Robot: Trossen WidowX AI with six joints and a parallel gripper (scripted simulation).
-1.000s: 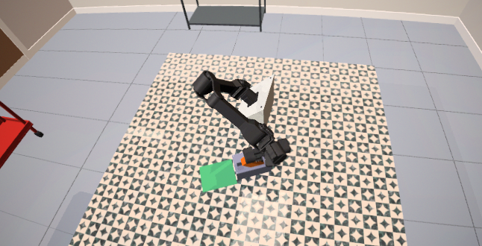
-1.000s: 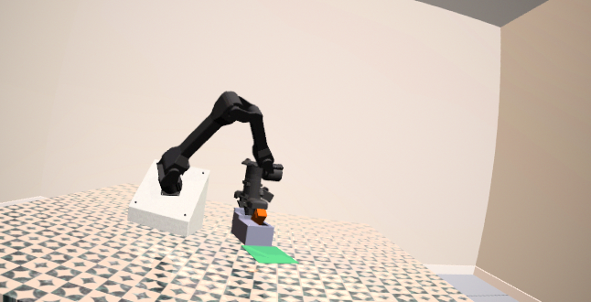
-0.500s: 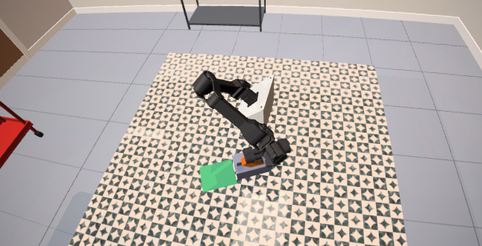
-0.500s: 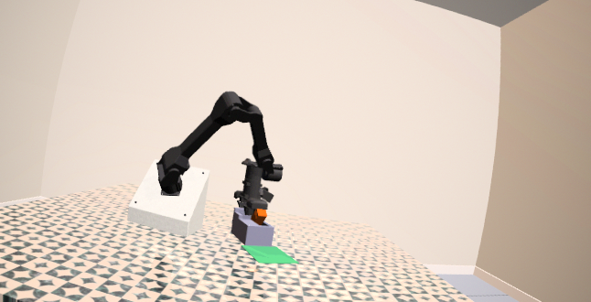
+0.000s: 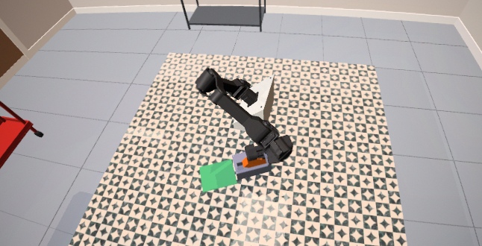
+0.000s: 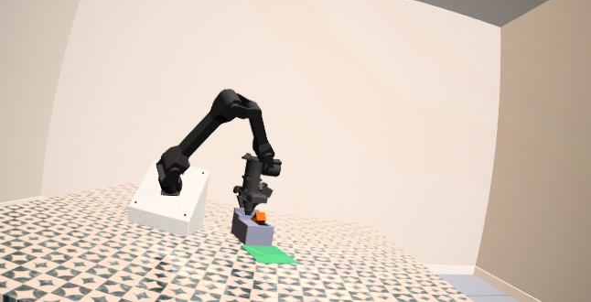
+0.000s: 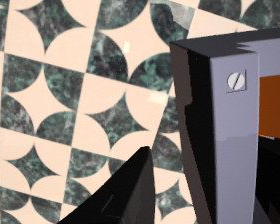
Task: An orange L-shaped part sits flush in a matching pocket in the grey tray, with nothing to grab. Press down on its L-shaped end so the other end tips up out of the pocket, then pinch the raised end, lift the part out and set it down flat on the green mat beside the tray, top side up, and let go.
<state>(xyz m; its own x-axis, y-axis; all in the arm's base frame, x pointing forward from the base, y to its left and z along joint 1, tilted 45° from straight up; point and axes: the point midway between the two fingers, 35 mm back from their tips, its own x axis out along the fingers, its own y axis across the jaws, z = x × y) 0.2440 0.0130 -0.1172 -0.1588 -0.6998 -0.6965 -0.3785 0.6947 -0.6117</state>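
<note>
My gripper tip is 20 mm short of the orange L-shaped part, 50 mm to the left of it and 10 mm above it. The rest, counted from my gripper tip: green mat: 80 mm ahead, 210 mm to the right, 70 mm below.
</note>
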